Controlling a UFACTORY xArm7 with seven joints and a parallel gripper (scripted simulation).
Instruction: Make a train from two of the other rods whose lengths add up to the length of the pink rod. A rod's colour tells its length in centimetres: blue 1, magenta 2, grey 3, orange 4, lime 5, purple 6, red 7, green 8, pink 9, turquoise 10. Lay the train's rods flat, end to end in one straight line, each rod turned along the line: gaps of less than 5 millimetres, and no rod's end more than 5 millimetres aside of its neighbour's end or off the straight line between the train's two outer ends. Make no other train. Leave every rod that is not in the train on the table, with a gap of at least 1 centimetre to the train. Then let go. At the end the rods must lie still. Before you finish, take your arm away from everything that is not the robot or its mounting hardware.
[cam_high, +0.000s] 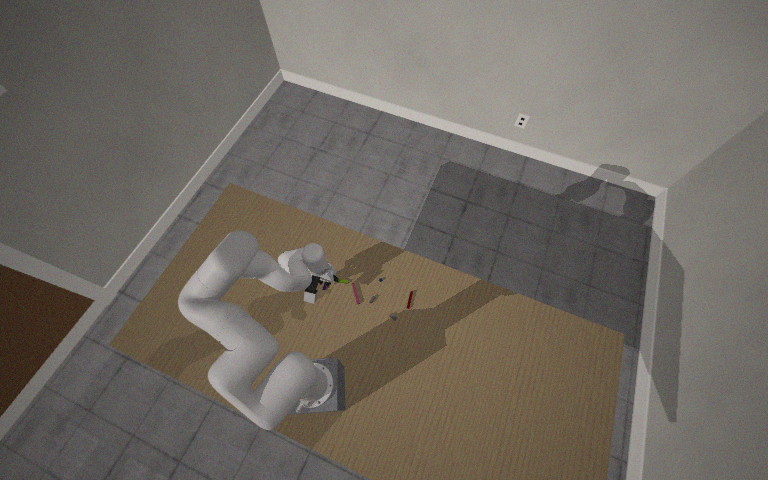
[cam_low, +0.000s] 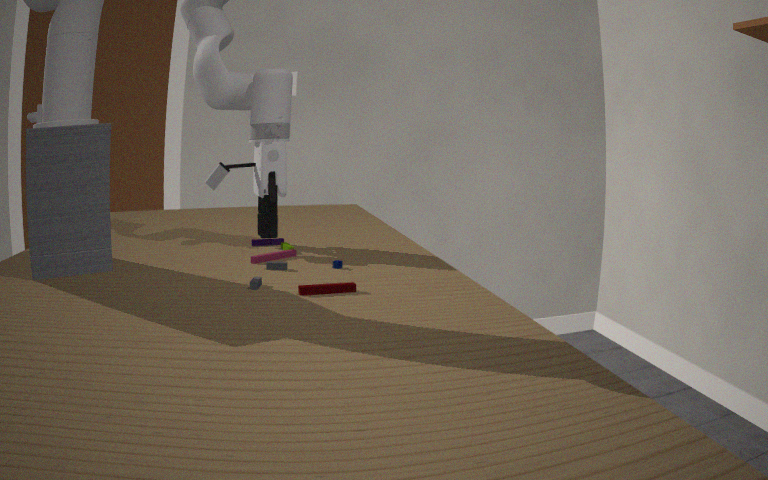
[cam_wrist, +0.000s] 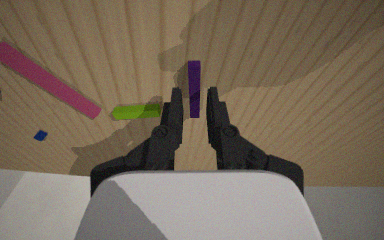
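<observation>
My gripper is now 30 mm above the purple rod. From my hand the other things lie so: lime rod 40 mm ahead, 50 mm to the right, 30 mm below; grey rod 50 mm ahead, 200 mm to the right, 30 mm below; pink rod 30 mm ahead, 130 mm to the right, 30 mm below.
</observation>
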